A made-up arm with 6 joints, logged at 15 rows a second.
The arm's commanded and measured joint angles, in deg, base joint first. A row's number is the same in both.
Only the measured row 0 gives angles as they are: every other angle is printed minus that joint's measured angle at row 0.
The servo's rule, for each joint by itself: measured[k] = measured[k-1] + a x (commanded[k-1-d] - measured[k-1]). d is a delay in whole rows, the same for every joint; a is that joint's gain. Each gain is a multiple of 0.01, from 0.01 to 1. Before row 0 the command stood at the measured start. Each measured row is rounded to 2 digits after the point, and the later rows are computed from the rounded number. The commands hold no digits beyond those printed.
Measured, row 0:
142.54, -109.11, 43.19, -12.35, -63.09, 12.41
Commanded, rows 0 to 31:
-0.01, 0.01, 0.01, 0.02, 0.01, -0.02
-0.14, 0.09, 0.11, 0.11, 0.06, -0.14
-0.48, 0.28, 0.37, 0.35, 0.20, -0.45
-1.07, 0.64, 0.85, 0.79, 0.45, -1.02
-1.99, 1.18, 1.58, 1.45, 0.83, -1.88
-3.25, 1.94, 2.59, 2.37, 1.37, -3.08
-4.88, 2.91, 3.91, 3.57, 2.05, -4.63
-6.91, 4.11, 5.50, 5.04, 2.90, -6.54
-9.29, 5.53, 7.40, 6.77, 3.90, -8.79
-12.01, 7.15, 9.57, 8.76, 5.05, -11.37
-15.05, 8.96, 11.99, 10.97, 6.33, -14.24
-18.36, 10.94, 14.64, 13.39, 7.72, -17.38
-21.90, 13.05, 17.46, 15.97, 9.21, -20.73
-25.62, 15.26, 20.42, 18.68, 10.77, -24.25
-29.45, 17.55, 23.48, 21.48, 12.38, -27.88
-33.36, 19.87, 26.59, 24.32, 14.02, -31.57
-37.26, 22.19, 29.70, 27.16, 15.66, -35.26
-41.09, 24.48, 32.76, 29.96, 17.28, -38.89
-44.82, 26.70, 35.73, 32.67, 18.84, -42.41
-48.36, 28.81, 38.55, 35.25, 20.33, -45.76
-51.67, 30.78, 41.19, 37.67, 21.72, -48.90
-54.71, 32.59, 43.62, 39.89, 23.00, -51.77
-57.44, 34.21, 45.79, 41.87, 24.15, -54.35
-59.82, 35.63, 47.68, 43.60, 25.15, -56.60
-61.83, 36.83, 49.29, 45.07, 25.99, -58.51
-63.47, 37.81, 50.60, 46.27, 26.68, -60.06
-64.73, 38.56, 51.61, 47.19, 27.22, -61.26
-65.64, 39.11, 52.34, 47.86, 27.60, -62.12
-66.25, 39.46, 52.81, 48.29, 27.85, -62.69
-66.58, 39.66, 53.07, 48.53, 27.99, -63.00
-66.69, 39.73, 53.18, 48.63, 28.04, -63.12
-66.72, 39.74, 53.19, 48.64, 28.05, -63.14
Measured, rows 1 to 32:
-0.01, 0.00, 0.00, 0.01, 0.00, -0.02
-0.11, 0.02, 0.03, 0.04, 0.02, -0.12
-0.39, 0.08, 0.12, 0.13, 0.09, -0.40
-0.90, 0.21, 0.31, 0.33, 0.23, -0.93
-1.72, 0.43, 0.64, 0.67, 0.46, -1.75
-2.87, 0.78, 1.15, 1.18, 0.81, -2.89
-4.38, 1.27, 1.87, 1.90, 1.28, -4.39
-6.28, 1.92, 2.81, 2.84, 1.90, -6.24
-8.54, 2.75, 4.00, 4.02, 2.66, -8.43
-11.14, 3.76, 5.45, 5.44, 3.57, -10.96
-14.07, 4.96, 7.15, 7.10, 4.62, -13.78
-17.29, 6.34, 9.10, 8.99, 5.80, -16.88
-20.75, 7.88, 11.27, 11.08, 7.10, -20.19
-24.40, 9.58, 13.65, 13.36, 8.49, -23.68
-28.19, 11.41, 16.21, 15.80, 9.97, -27.29
-32.07, 13.36, 18.91, 18.36, 11.51, -30.97
-35.96, 15.39, 21.72, 21.00, 13.09, -34.66
-39.81, 17.48, 24.59, 23.69, 14.68, -38.30
-43.57, 19.60, 27.49, 26.38, 16.26, -41.83
-47.16, 21.72, 30.37, 29.04, 17.81, -45.21
-50.54, 23.80, 33.18, 31.63, 19.30, -48.38
-53.67, 25.82, 35.89, 34.11, 20.71, -51.30
-56.50, 27.75, 38.46, 36.44, 22.02, -53.92
-58.99, 29.56, 40.86, 38.59, 23.21, -56.22
-61.12, 31.23, 43.05, 40.53, 24.27, -58.19
-62.88, 32.74, 45.01, 42.25, 25.19, -59.80
-64.27, 34.08, 46.73, 43.73, 25.96, -61.06
-65.30, 35.24, 48.19, 44.97, 26.58, -61.97
-66.01, 36.21, 49.39, 45.97, 27.06, -62.59
-66.44, 37.00, 50.35, 46.74, 27.41, -62.94
-66.63, 37.63, 51.09, 47.31, 27.65, -63.09
-66.70, 38.12, 51.64, 47.71, 27.80, -63.13
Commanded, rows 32 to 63:
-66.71, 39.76, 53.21, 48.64, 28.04, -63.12
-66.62, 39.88, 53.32, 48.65, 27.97, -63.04
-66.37, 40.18, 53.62, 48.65, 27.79, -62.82
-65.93, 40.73, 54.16, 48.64, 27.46, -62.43
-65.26, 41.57, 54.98, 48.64, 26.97, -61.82
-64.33, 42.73, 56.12, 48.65, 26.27, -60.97
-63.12, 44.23, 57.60, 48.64, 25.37, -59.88
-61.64, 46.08, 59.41, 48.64, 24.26, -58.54
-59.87, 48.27, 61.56, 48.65, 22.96, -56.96
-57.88, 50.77, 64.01, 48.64, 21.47, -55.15
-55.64, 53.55, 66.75, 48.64, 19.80, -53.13
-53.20, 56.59, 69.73, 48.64, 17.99, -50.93
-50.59, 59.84, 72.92, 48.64, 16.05, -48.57
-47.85, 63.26, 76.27, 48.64, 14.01, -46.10
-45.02, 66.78, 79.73, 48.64, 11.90, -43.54
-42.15, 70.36, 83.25, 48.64, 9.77, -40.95
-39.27, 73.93, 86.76, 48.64, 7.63, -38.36
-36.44, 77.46, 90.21, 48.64, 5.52, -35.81
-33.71, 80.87, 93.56, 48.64, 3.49, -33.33
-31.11, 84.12, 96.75, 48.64, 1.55, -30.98
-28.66, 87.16, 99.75, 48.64, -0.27, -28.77
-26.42, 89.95, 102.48, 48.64, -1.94, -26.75
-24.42, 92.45, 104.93, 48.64, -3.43, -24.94
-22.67, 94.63, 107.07, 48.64, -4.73, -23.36
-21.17, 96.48, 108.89, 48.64, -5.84, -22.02
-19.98, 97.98, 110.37, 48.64, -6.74, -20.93
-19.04, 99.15, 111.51, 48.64, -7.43, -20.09
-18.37, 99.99, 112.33, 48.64, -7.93, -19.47
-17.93, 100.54, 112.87, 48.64, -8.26, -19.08
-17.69, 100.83, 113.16, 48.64, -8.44, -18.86
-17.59, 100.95, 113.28, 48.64, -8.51, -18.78
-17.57, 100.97, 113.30, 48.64, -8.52, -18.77
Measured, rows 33 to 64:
-66.71, 38.50, 52.05, 47.99, 27.89, -63.12
-66.64, 38.82, 52.38, 48.19, 27.92, -63.05
-66.44, 39.13, 52.70, 48.33, 27.87, -62.85
-66.06, 39.50, 53.08, 48.42, 27.71, -62.49
-65.46, 39.98, 53.57, 48.49, 27.43, -61.91
-64.61, 40.61, 54.23, 48.54, 26.99, -61.10
-63.49, 41.44, 55.11, 48.57, 26.37, -60.05
-62.10, 42.51, 56.23, 48.59, 25.57, -58.75
-60.43, 43.83, 57.62, 48.61, 24.58, -57.21
-58.52, 45.43, 59.28, 48.62, 23.40, -55.44
-56.36, 47.30, 61.22, 48.63, 22.03, -53.45
-53.99, 49.44, 63.43, 48.63, 20.49, -51.28
-51.44, 51.83, 65.90, 48.63, 18.80, -48.95
-48.75, 54.46, 68.60, 48.63, 16.98, -46.50
-45.95, 57.29, 71.49, 48.63, 15.05, -43.95
-43.10, 60.30, 74.55, 48.63, 13.04, -41.37
-40.23, 63.43, 77.72, 48.63, 10.98, -38.78
-37.39, 66.66, 80.97, 48.63, 8.91, -36.23
-34.63, 69.93, 84.24, 48.63, 6.85, -33.74
-31.99, 73.19, 87.49, 48.63, 4.84, -31.37
-29.49, 76.40, 90.68, 48.63, 2.90, -29.13
-27.19, 79.52, 93.75, 48.63, 1.06, -27.08
-25.11, 82.49, 96.66, 48.63, -0.65, -25.24
-23.28, 85.28, 99.37, 48.63, -2.20, -23.62
-21.70, 87.86, 101.85, 48.63, -3.58, -22.24
-20.41, 90.19, 104.07, 48.63, -4.78, -21.11
-19.38, 92.25, 106.00, 48.63, -5.79, -20.23
-18.62, 94.03, 107.65, 48.63, -6.60, -19.58
-18.10, 95.53, 109.01, 48.63, -7.23, -19.15
-17.79, 96.75, 110.09, 48.63, -7.69, -18.90
-17.64, 97.72, 110.92, 48.63, -8.00, -18.80
-17.59, 98.47, 111.54, 48.63, -8.20, -18.77

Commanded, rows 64 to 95:
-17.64, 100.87, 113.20, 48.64, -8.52, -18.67
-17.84, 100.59, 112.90, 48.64, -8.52, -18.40
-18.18, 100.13, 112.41, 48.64, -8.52, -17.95
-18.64, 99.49, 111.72, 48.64, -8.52, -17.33
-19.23, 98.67, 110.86, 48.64, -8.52, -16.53
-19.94, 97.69, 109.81, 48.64, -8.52, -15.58
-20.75, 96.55, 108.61, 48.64, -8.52, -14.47
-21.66, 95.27, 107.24, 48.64, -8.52, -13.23
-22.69, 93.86, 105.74, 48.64, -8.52, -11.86
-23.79, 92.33, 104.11, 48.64, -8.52, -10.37
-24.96, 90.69, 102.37, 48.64, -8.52, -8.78
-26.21, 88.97, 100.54, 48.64, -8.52, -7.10
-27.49, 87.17, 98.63, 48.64, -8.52, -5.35
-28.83, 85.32, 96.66, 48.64, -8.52, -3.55
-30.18, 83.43, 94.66, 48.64, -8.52, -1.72
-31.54, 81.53, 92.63, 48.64, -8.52, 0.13
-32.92, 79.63, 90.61, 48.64, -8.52, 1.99
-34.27, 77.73, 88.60, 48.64, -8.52, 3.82
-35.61, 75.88, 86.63, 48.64, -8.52, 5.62
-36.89, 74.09, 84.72, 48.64, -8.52, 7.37
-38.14, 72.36, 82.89, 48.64, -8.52, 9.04
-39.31, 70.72, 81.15, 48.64, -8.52, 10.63
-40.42, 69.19, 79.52, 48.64, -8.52, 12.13
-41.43, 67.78, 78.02, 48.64, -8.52, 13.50
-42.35, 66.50, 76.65, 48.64, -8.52, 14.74
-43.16, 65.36, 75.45, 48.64, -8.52, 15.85
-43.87, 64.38, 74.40, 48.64, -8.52, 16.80
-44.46, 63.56, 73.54, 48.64, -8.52, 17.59
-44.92, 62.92, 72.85, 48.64, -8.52, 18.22
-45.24, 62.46, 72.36, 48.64, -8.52, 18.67
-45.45, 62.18, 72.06, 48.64, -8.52, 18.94
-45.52, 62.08, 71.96, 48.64, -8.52, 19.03
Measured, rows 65 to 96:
-17.63, 99.02, 111.97, 48.63, -8.32, -18.68
-17.79, 99.38, 112.21, 48.63, -8.40, -18.44
-18.08, 99.55, 112.26, 48.63, -8.45, -18.02
-18.50, 99.54, 112.12, 48.63, -8.48, -17.43
-19.05, 99.34, 111.79, 48.63, -8.50, -16.66
-19.72, 98.96, 111.28, 48.63, -8.51, -15.73
-20.49, 98.41, 110.59, 48.63, -8.51, -14.65
-21.37, 97.69, 109.72, 48.63, -8.51, -13.43
-22.36, 96.81, 108.69, 48.63, -8.51, -12.08
-23.43, 95.78, 107.50, 48.63, -8.51, -10.61
-24.58, 94.61, 106.17, 48.63, -8.51, -9.04
-25.80, 93.31, 104.71, 48.63, -8.51, -7.37
-27.07, 91.90, 103.13, 48.63, -8.51, -5.63
-28.39, 90.39, 101.45, 48.63, -8.51, -3.84
-29.73, 88.79, 99.68, 48.63, -8.51, -2.02
-31.09, 87.12, 97.85, 48.63, -8.51, -0.17
-32.46, 85.40, 95.97, 48.63, -8.51, 1.69
-33.82, 83.64, 94.05, 48.63, -8.51, 3.52
-35.16, 81.86, 92.12, 48.63, -8.51, 5.33
-36.46, 80.07, 90.20, 48.63, -8.51, 7.08
-37.72, 78.30, 88.30, 48.63, -8.51, 8.77
-38.91, 76.56, 86.44, 48.63, -8.51, 10.37
-40.04, 74.86, 84.64, 48.63, -8.51, 11.88
-41.08, 73.23, 82.92, 48.63, -8.51, 13.27
-42.03, 71.68, 81.29, 48.63, -8.51, 14.53
-42.88, 70.23, 79.77, 48.63, -8.51, 15.67
-43.62, 68.88, 78.37, 48.63, -8.51, 16.64
-44.25, 67.66, 77.11, 48.63, -8.51, 17.46
-44.75, 66.57, 76.00, 48.63, -8.51, 18.11
-45.12, 65.62, 75.05, 48.63, -8.51, 18.59
-45.37, 64.83, 74.27, 48.63, -8.51, 18.89
-45.48, 64.20, 73.67, 48.63, -8.51, 19.01

